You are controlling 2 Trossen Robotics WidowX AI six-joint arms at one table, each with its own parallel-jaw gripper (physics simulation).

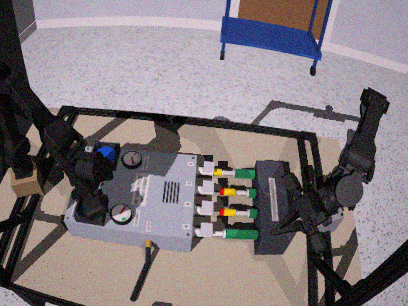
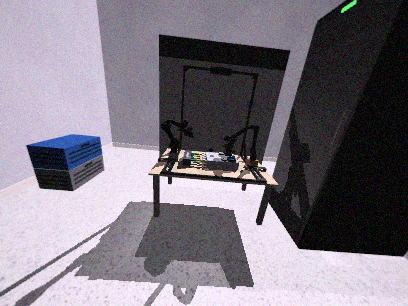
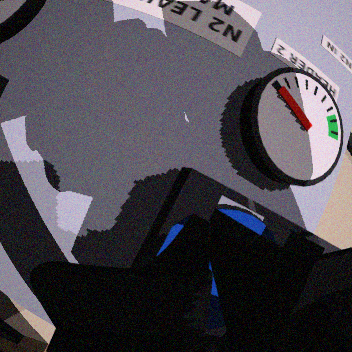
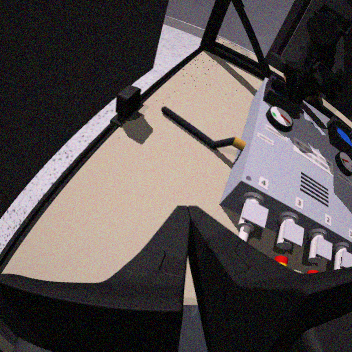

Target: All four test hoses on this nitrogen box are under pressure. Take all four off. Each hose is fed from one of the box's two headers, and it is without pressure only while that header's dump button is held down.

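Seen in the pictures: left gripper, fingertip midpoint: [image 2: 226, 155] [image 3: 205, 217] [image 4: 287, 109]; right gripper, fingertip midpoint: [image 1: 270, 234] [image 2: 193, 137] [image 4: 185, 214]; left arm's base at its link origin: [image 1: 23, 170] [image 2: 252, 159]; right arm's base at its link origin: [image 2: 173, 152].
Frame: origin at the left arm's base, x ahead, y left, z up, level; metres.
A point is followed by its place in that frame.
The grey nitrogen box [image 1: 167, 220] @(x 0.407, y -0.280, z -0.004 m) [image 4: 255, 156] @(x 0.400, y -0.315, z -0.004 m) has several white ports on one side. Hose 1 [image 1: 245, 173] @(x 0.671, y -0.184, z -0.019 m) and hose 4 [image 1: 241, 234] @(x 0.576, y -0.371, z -0.019 m), with green sleeves, reach their ports. Hose 2 [image 1: 230, 192] @(x 0.603, y -0.233, z -0.021 m) and hose 3 [image 1: 230, 212] @(x 0.576, y -0.296, z -0.020 m) show red and yellow bands, with a short gap before their ports. My left gripper [image 3: 205, 217] @(x 0.247, y -0.194, z -0.001 m) [image 1: 94, 207] @(x 0.247, y -0.194, z -0.001 m) is shut, tips over the blue dump button [image 3: 245, 218] @(x 0.247, y -0.214, z -0.002 m) beside the header 2 gauge [image 3: 300, 127] @(x 0.292, y -0.234, z 0.011 m) [image 1: 121, 214] @(x 0.294, y -0.241, z 0.011 m), whose needle is off the green; contact is hidden. My right gripper [image 4: 185, 214] @(x 0.570, y -0.471, z 0.145 m) [image 1: 281, 229] @(x 0.570, y -0.471, z 0.145 m) is shut and empty, above the dark block. The other blue button [image 1: 105, 152] @(x 0.293, y -0.017, z 0.012 m) is uncovered.
The dark block [image 1: 265, 245] @(x 0.625, y -0.424, z -0.027 m) stands at the hoses' far ends. A black supply hose [image 1: 141, 275] @(x 0.297, y -0.391, z -0.070 m) [image 4: 190, 129] @(x 0.301, y -0.398, z -0.074 m) leaves the box's side. Black frame rails edge the table. A blue cart [image 1: 270, 37] stands beyond it. Stacked crates [image 2: 65, 152] stand on the floor.
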